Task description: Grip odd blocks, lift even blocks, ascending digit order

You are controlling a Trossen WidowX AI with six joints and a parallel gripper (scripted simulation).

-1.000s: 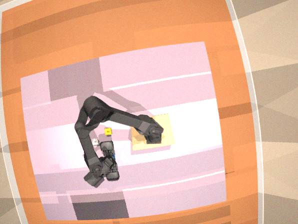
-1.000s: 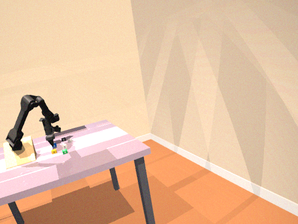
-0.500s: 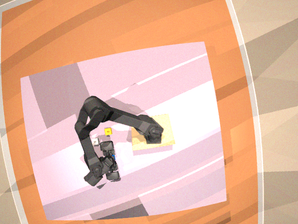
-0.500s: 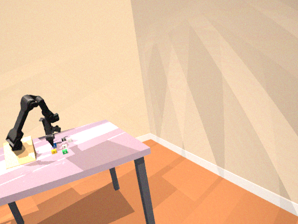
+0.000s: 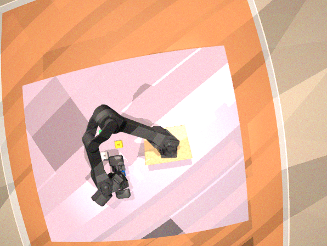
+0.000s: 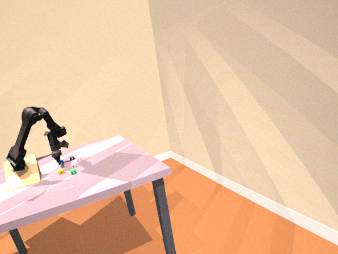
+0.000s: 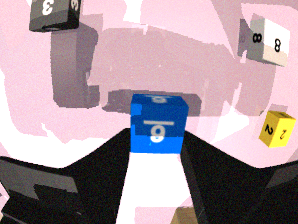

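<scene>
Now: the white block 90 mm ahead of my gripper tip, 80 mm to the right of it and 10 mm below it. The rest, counted from my gripper tip: yellow block: 20 mm ahead, 130 mm to the right, 10 mm below; black block: 80 mm ahead, 90 mm to the left, 10 mm below; blue block: 10 mm ahead.
</scene>
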